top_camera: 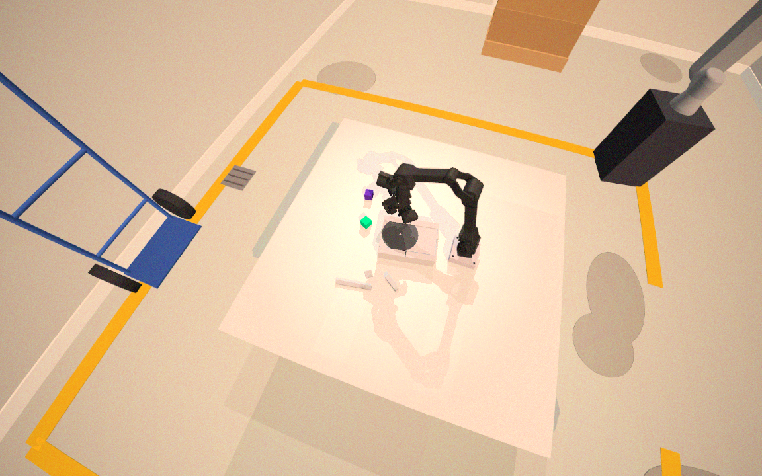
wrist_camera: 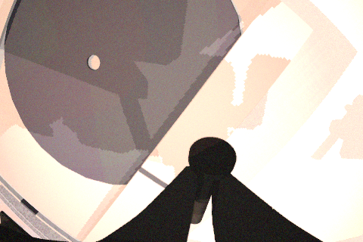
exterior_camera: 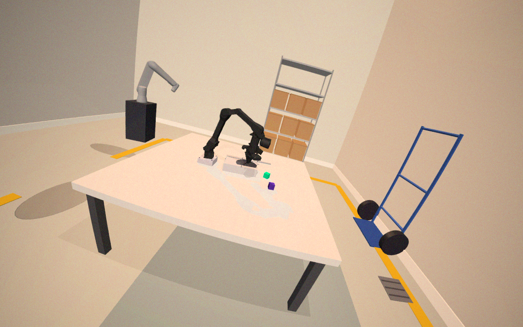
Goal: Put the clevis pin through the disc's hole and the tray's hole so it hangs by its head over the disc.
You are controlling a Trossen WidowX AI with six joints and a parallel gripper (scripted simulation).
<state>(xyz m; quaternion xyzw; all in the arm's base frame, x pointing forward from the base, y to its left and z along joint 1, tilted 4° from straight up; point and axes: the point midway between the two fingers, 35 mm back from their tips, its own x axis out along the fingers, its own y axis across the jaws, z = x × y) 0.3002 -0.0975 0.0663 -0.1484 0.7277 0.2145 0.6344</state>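
Right now my gripper tip is 8 cm to the right of the aluminium disc and 4 cm above it. From my gripper tip the other things lie so: pale rimmed tray (9 cm to the left, 5 cm below, 4 cm behind); green cube (16 cm ahead, 7 cm below, 2 cm to the left); clevis pin (1 cm behind).
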